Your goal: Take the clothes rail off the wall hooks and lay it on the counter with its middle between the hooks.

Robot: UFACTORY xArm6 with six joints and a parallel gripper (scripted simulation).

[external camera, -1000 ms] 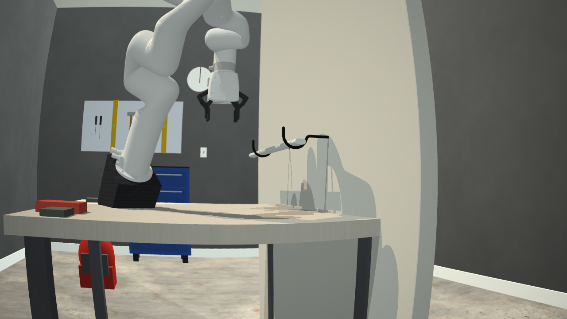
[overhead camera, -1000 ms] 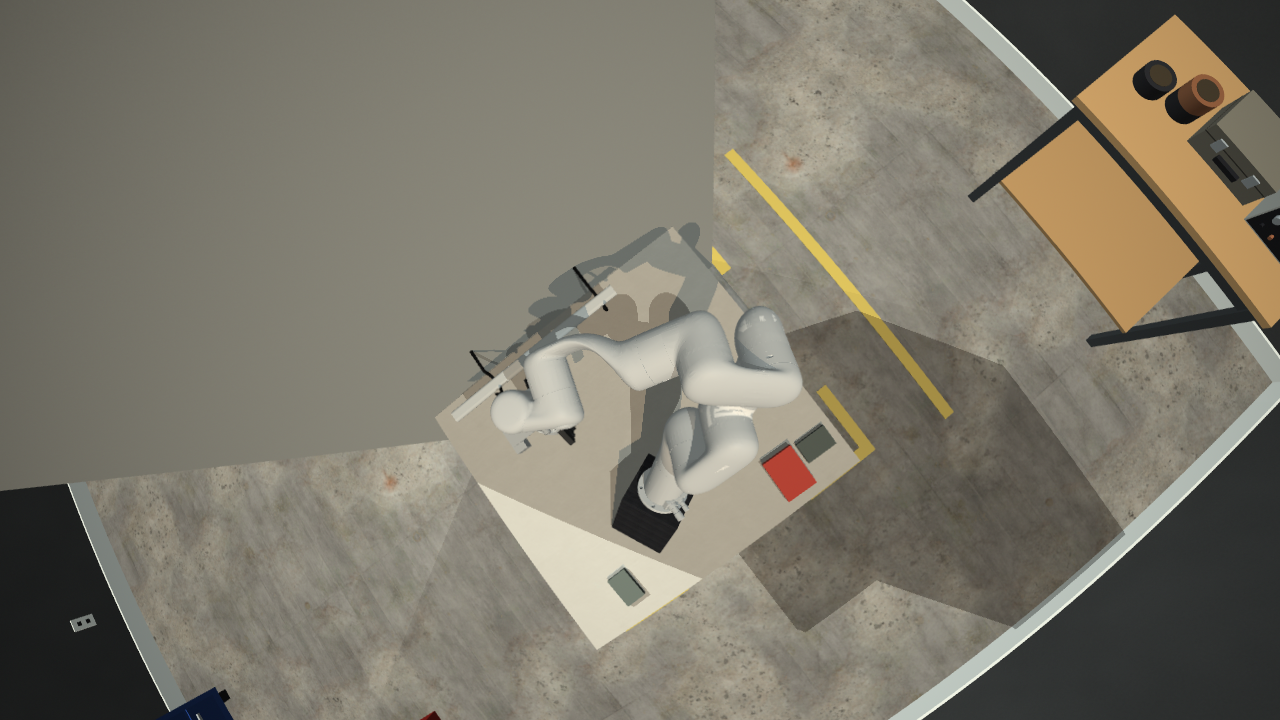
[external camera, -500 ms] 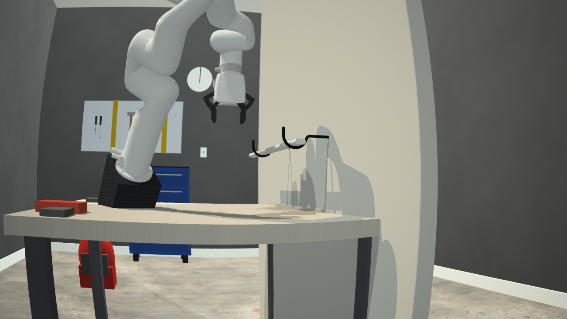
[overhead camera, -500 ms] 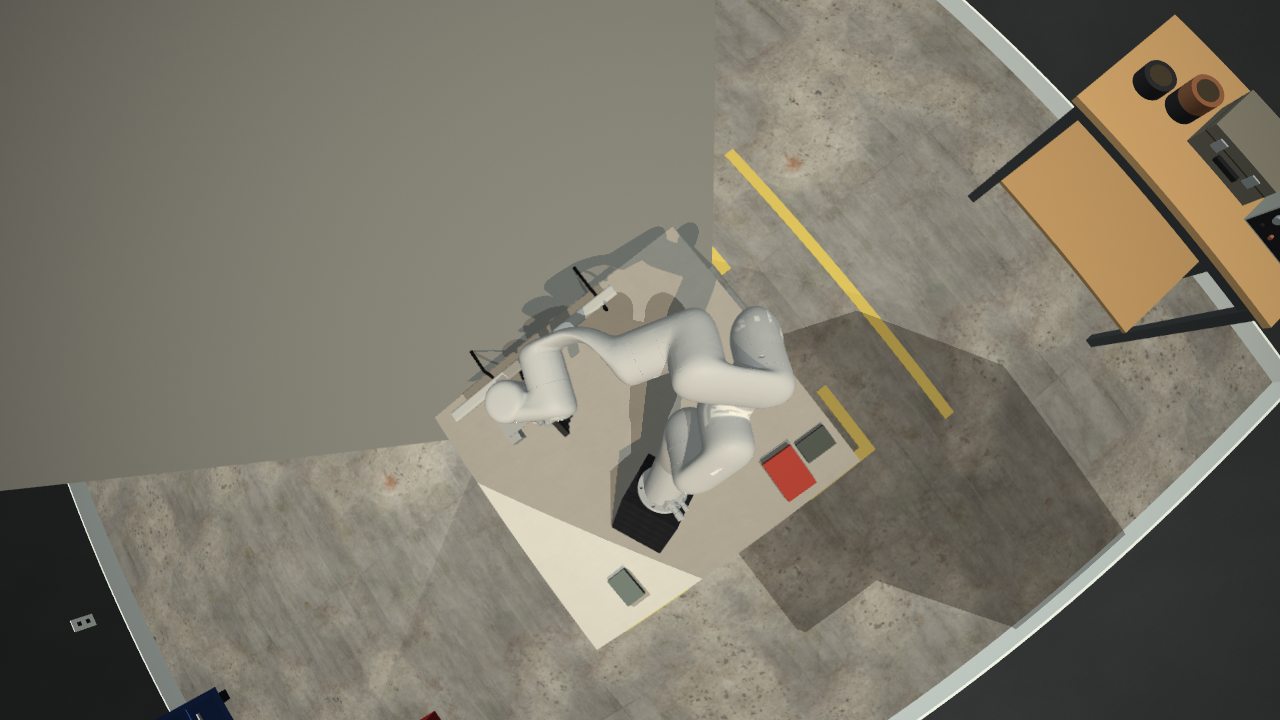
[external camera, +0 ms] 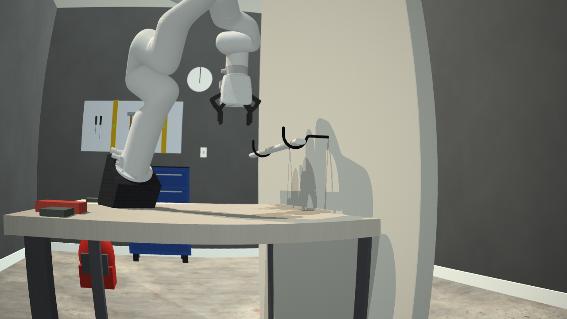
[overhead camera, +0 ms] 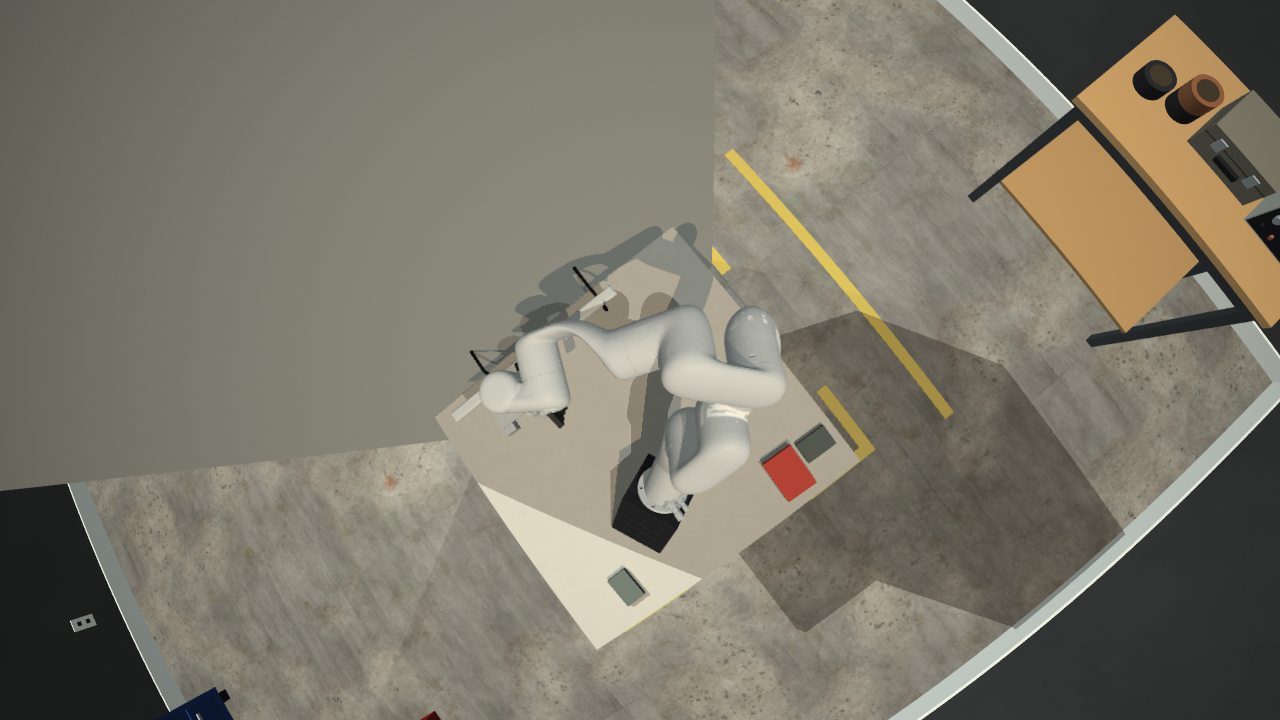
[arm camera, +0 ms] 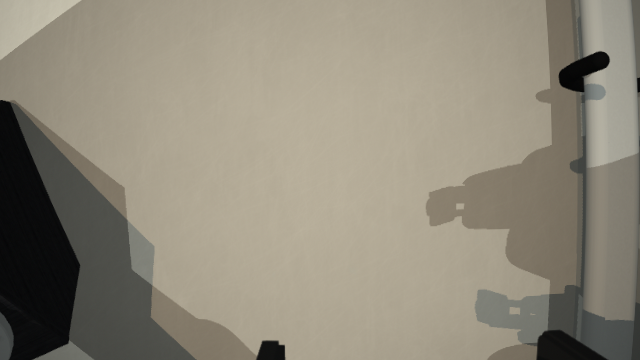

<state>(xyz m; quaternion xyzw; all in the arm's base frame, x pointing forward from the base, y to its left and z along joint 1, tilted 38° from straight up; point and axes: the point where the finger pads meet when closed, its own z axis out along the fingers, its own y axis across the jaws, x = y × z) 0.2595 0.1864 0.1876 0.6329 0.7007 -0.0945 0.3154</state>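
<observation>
Now: the clothes rail 13 cm ahead of my hand and 9 cm below it. Also, from my hand: red block: 51 cm behind, 33 cm to the right, 27 cm below; then wall: 25 cm ahead, 15 cm above, 5 cm to the right.
</observation>
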